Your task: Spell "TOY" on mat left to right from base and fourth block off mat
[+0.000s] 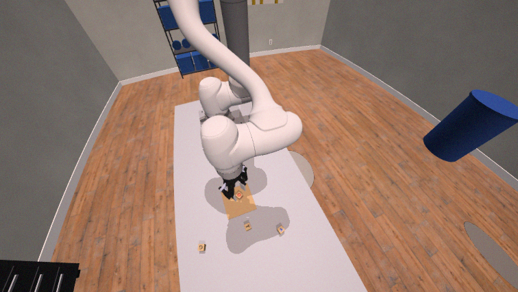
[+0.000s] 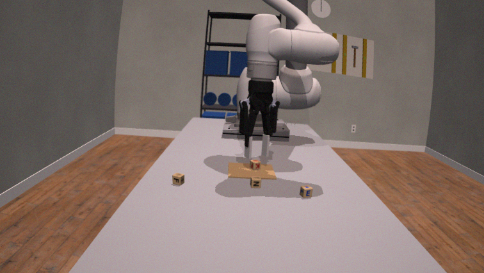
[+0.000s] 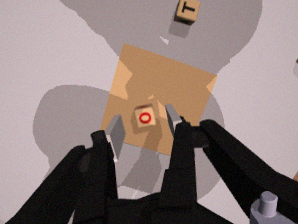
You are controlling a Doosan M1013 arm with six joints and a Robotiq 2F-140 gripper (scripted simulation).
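The tan mat is 10 mm ahead of my hand, 10 mm to the right of it and 70 mm below it. Also, from my hand: T block: 150 mm ahead, 10 mm to the right, 60 mm below.
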